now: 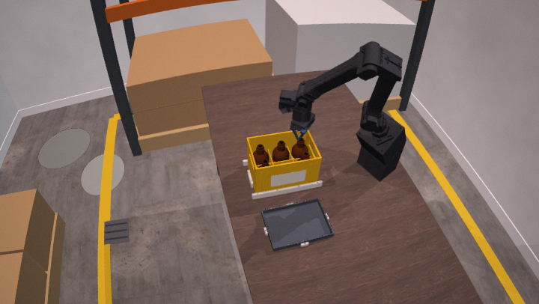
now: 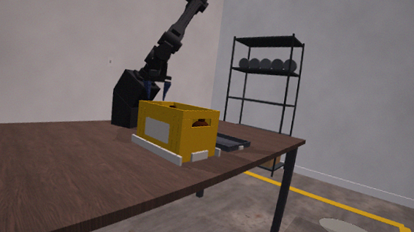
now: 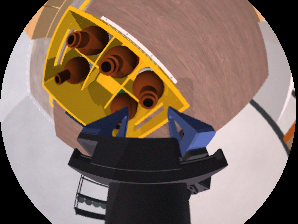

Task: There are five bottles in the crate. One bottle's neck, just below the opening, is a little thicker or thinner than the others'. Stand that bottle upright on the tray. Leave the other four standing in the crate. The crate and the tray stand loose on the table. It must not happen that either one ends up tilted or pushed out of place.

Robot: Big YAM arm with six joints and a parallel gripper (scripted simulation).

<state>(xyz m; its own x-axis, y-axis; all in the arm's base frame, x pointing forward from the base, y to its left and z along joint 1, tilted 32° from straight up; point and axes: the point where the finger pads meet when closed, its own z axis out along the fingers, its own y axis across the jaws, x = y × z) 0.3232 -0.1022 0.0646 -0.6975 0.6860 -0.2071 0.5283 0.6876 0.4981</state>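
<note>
Now: hand 11 cm above the yellow crate, 8 cm short of it and 5 cm to the right of it. From my hand the other things lie so: glass bottle: 16 cm ahead, 11 cm to the left, 10 cm below; then dark tray: 33 cm to the left, 18 cm below, 6 cm ahead.
</note>
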